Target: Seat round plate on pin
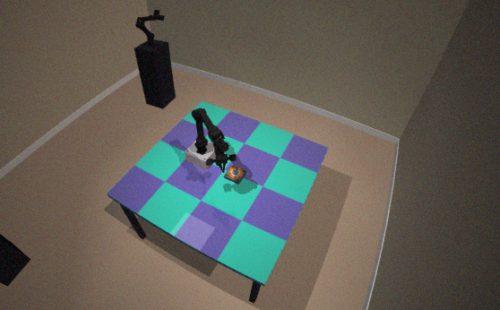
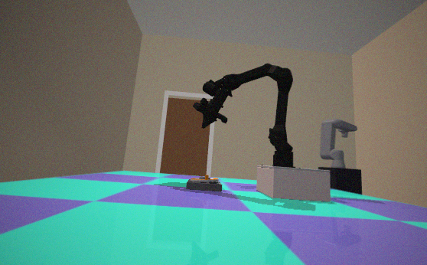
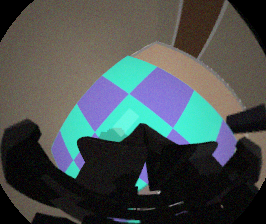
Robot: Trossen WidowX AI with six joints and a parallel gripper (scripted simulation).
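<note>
Right now my gripper tip is 240 mm above the base, 200 mm to the right of it and 10 mm past it.
</note>
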